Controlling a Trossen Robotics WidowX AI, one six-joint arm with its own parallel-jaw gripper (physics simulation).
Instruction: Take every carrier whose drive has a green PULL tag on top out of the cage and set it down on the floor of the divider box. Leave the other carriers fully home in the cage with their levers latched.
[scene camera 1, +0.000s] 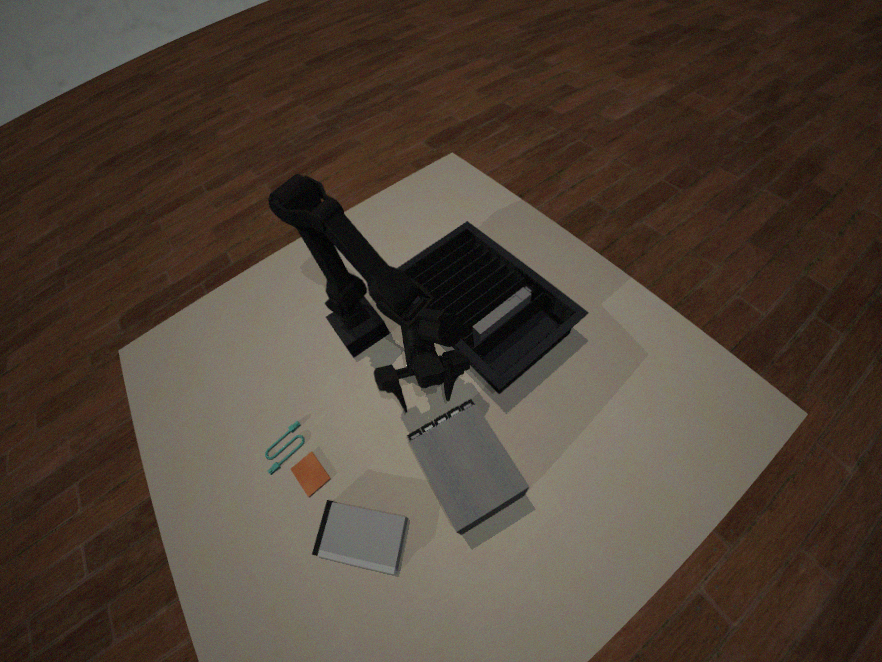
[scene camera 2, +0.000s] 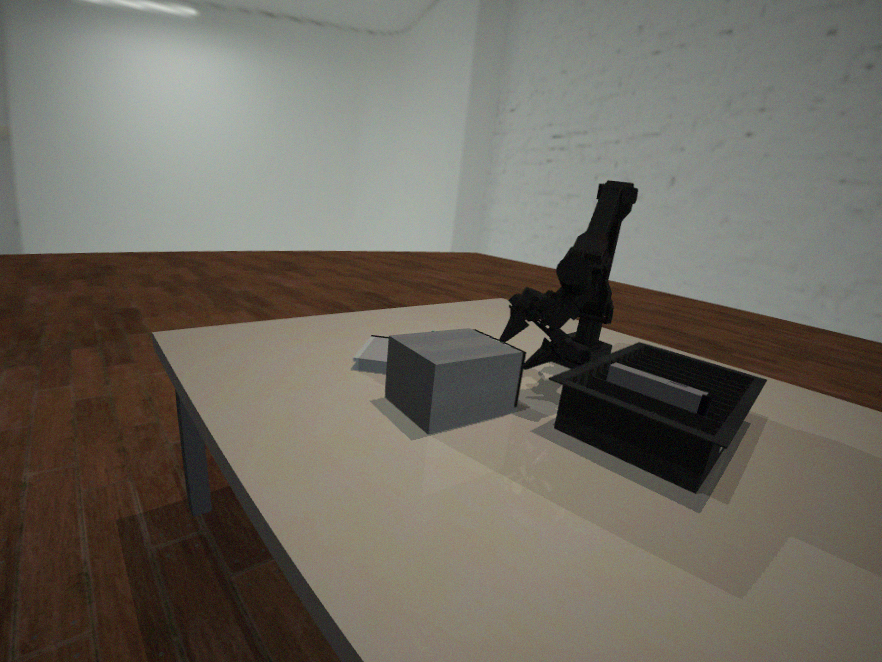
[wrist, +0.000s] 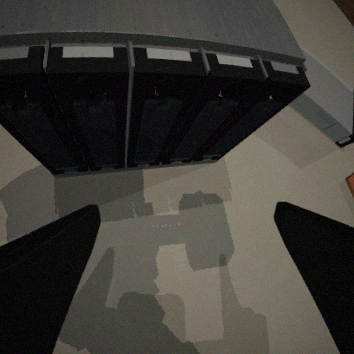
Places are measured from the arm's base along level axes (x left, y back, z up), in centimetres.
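Pixels of known places: gripper, fingertip midpoint: (scene camera 1: 427, 406) (wrist: 188, 211); arm's base, origin of the base link: (scene camera 1: 354, 315) (scene camera 2: 586, 341).
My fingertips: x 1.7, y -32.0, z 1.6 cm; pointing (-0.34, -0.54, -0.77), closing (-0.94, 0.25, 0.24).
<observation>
For each thing: its top centre in the pictures, then the offset to it from my fingertips. "*": a spot on its surface instead.
- grey cage, middle of its top: (scene camera 2: 458, 343) (scene camera 1: 464, 460) dx -0.6, dy -14.6, dz +4.2 cm
- black divider box, middle of its top: (scene camera 2: 670, 379) (scene camera 1: 481, 292) dx +25.9, dy +15.2, dz +1.5 cm
- light grey carrier, middle of its top: (scene camera 2: 660, 378) (scene camera 1: 504, 307) dx +26.5, dy +7.3, dz +3.5 cm
- flat grey carrier-like block, middle of its top: (wrist: 318, 79) (scene camera 1: 358, 535) (scene camera 2: 386, 348) dx -25.6, dy -12.4, dz -5.0 cm
- orange square, surface spot: (wrist: 351, 184) * dx -26.1, dy +2.7, dz -7.2 cm
- teal cable, surface spot: (scene camera 1: 293, 426) * dx -28.1, dy +17.5, dz -6.9 cm
The grey cage (scene camera 1: 470, 470) (scene camera 2: 455, 384) (wrist: 150, 20) stands on the table. Several dark carriers with pale front labels (wrist: 87, 51) sit side by side in its open front; their levers are too dark to judge. No green PULL tag shows. The black divider box (scene camera 1: 527, 272) (scene camera 2: 626, 441) stands beside the arm. A light grey carrier (scene camera 1: 502, 313) (scene camera 2: 659, 386) stands on its long edge inside it, next to the wide open compartment; whether it rests on the floor is hidden. My gripper (scene camera 1: 427, 404) (scene camera 2: 512, 354) (wrist: 188, 211) is open and empty, just in front of the cage's carrier side.
A flat grey carrier-like block (scene camera 1: 363, 538) (scene camera 2: 371, 354) (wrist: 332, 95) with a dark end lies on the table beside the cage. An orange square (scene camera 1: 310, 473) (wrist: 351, 184) and a teal cable (scene camera 1: 293, 426) lie on the arm's side of it. The divider box has raised walls and thin dividers.
</observation>
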